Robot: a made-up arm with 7 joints. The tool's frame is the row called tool. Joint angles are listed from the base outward.
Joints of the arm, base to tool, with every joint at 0 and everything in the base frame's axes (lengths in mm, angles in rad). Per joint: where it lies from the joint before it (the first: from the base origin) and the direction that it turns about. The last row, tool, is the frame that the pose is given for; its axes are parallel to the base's.
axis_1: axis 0 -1 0 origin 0 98 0
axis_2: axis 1 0 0 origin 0 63 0
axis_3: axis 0 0 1 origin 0 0 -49
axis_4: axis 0 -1 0 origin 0 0 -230
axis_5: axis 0 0 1 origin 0 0 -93
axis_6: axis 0 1 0 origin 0 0 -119
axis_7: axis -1 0 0 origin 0 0 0
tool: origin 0 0 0
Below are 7 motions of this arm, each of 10 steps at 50 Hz.
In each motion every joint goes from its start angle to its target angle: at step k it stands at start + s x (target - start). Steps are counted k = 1, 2, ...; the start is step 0. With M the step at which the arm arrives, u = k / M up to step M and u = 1 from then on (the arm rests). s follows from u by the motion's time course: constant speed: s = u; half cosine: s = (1 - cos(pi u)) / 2; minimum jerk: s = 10 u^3 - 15 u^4 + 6 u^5.
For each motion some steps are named. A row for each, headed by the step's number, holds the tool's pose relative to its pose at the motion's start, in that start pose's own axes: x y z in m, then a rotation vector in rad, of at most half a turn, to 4 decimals.
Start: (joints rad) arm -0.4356 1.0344 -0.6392 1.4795 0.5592 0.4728 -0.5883
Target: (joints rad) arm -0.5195 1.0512 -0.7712 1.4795 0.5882 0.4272 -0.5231
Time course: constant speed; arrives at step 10
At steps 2, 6, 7, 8, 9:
2: -0.0072 -0.0060 0.0032 -0.0418 0.0117 -0.0189
6: -0.0219 -0.0174 0.0104 -0.1256 0.0368 -0.0553
7: -0.0256 -0.0201 0.0124 -0.1467 0.0435 -0.0641
8: -0.0294 -0.0228 0.0145 -0.1677 0.0503 -0.0728
9: -0.0332 -0.0254 0.0166 -0.1887 0.0572 -0.0814

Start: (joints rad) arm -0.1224 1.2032 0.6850 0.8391 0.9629 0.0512 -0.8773
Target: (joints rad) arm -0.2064 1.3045 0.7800 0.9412 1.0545 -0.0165 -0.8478
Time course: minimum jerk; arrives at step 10
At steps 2, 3, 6, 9, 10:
2: 0.0033 -0.0005 0.0001 -0.0061 -0.0067 0.0104
3: 0.0094 -0.0014 0.0004 -0.0174 -0.0189 0.0293
6: 0.0391 -0.0064 0.0036 -0.0783 -0.0784 0.1207
9: 0.0564 -0.0098 0.0071 -0.1185 -0.1131 0.1735
10: 0.0569 -0.0099 0.0072 -0.1197 -0.1141 0.1750

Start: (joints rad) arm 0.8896 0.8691 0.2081 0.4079 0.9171 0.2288 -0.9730
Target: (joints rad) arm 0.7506 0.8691 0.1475 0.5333 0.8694 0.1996 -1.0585
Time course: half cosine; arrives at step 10
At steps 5, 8, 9, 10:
5: -0.0079 0.0051 -0.0013 0.0344 -0.0924 -0.0549
8: -0.0151 0.0094 -0.0019 0.0578 -0.1661 -0.0985
9: -0.0164 0.0102 -0.0020 0.0615 -0.1789 -0.1061
10: -0.0169 0.0105 -0.0020 0.0628 -0.1833 -0.1087

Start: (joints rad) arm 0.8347 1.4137 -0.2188 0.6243 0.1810 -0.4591 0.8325
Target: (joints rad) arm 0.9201 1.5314 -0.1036 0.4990 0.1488 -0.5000 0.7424
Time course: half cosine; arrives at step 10
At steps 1, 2, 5, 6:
1: -0.0004 0.0012 0.0017 0.0080 0.0018 0.0002
2: -0.0014 0.0045 0.0065 0.0312 0.0070 0.0009
5: -0.0070 0.0218 0.0349 0.1628 0.0356 0.0060
6: -0.0091 0.0275 0.0460 0.2130 0.0461 0.0085

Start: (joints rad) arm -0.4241 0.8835 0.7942 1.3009 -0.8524 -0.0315 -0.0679
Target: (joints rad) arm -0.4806 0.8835 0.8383 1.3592 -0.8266 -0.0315 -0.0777
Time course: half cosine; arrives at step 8
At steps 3, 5, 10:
3: -0.0009 0.0031 0.0019 0.0122 -0.0052 0.0004
5: -0.0019 0.0070 0.0043 0.0273 -0.0119 0.0007
10: -0.0026 0.0103 0.0062 0.0394 -0.0176 0.0009

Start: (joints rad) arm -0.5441 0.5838 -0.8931 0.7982 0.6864 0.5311 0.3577
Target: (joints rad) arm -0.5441 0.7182 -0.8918 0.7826 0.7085 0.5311 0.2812
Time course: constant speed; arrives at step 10
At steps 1, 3, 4, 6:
1: -0.0021 0.0049 0.0031 0.0201 0.0041 0.0047
3: -0.0064 0.0146 0.0096 0.0604 0.0124 0.0141
4: -0.0086 0.0194 0.0130 0.0805 0.0165 0.0187
6: -0.0128 0.0288 0.0199 0.1208 0.0247 0.0279

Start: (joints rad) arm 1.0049 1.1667 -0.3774 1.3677 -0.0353 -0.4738 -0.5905
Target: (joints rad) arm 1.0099 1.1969 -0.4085 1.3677 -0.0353 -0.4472 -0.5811
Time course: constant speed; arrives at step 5
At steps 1, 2, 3, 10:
1: -0.0002 0.0010 0.0002 -0.0086 0.0036 -0.0073
2: -0.0005 0.0020 0.0003 -0.0171 0.0072 -0.0147
3: -0.0007 0.0030 0.0005 -0.0256 0.0108 -0.0221
10: -0.0012 0.0051 0.0009 -0.0426 0.0182 -0.0371

